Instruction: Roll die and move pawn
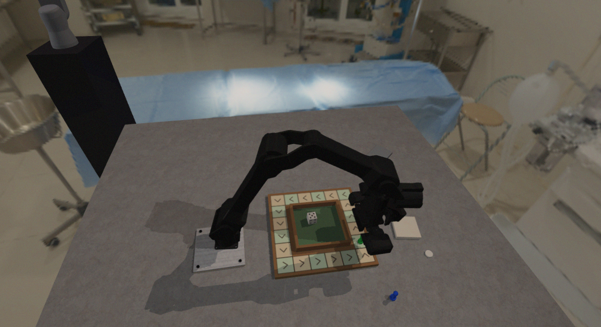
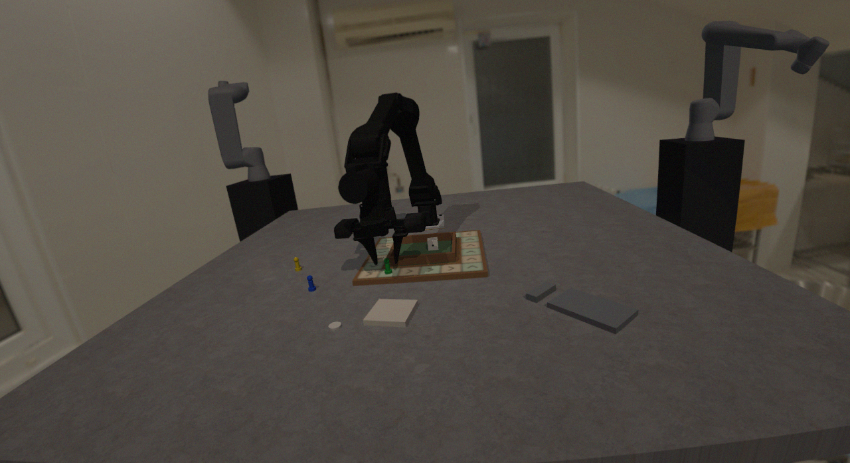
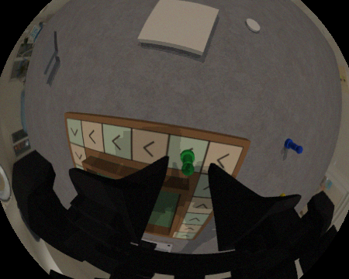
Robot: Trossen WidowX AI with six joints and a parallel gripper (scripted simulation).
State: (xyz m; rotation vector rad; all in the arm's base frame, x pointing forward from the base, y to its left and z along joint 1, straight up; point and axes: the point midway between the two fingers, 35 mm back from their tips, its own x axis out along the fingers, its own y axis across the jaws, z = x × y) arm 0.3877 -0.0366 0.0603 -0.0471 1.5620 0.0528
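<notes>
Now: the green pawn 10 mm below my gripper tip. From my gripper tip the other things lie so: cream tile 150 mm ahead, 40 mm to the left, 30 mm below; then white die 140 mm behind, 80 mm to the left, 10 mm below; then green dice tray 120 mm behind, 60 mm to the left, 30 mm below.
</notes>
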